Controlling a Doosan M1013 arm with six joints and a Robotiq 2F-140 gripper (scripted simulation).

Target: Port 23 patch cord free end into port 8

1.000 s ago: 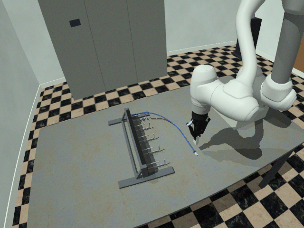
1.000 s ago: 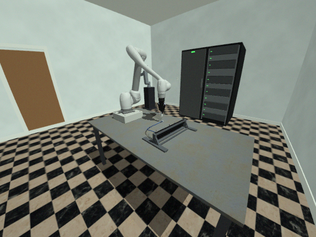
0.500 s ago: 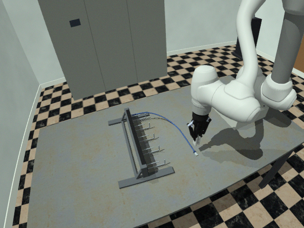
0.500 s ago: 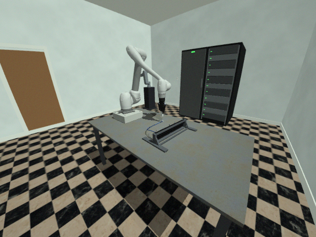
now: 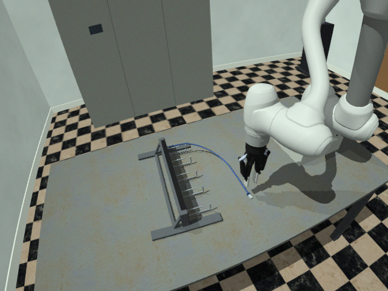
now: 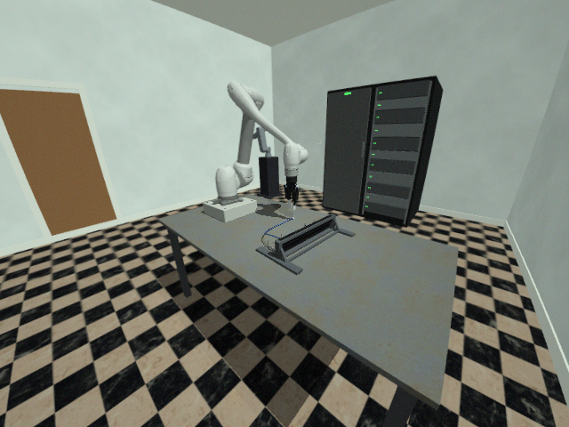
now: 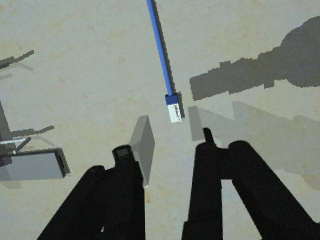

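The free-end plug is 1 cm to the left of my hand and 11 cm below it.
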